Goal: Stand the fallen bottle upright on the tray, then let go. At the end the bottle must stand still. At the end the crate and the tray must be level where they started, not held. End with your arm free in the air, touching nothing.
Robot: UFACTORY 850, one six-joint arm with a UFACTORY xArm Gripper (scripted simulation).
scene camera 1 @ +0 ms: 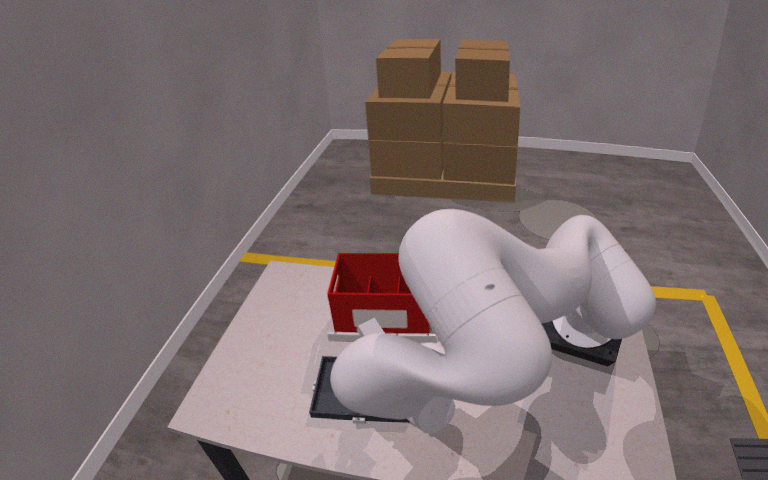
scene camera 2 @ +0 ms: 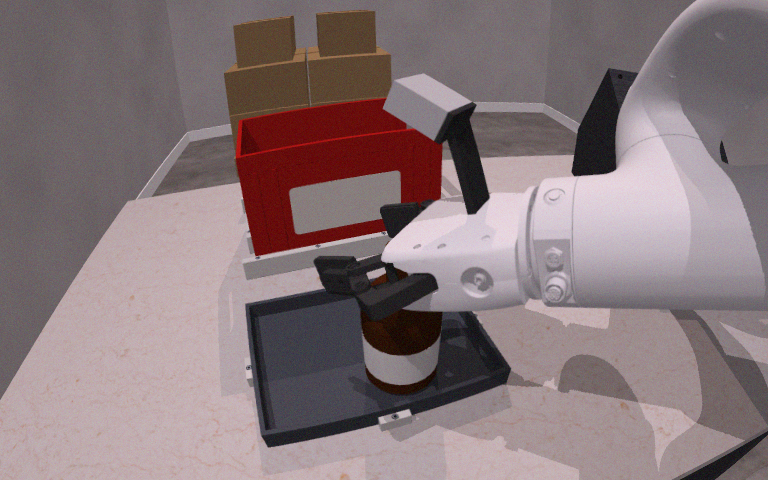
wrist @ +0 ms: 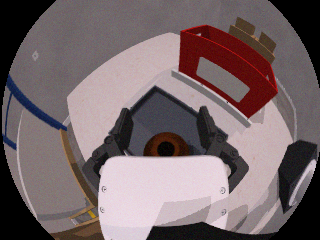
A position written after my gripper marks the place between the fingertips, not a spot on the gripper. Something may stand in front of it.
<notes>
I see my gripper [scene camera 2: 356,246], a brown bottle [scene camera 2: 401,351], a dark grey tray [scene camera 2: 306,350] and a red crate [scene camera 1: 386,297].
The brown bottle is seen too in the wrist view [wrist: 166,143]. The dark grey tray is seen too in scene camera 1 [scene camera 1: 324,404] and in the wrist view [wrist: 157,111]. The red crate shows as well in the wrist view [wrist: 237,73].
</notes>
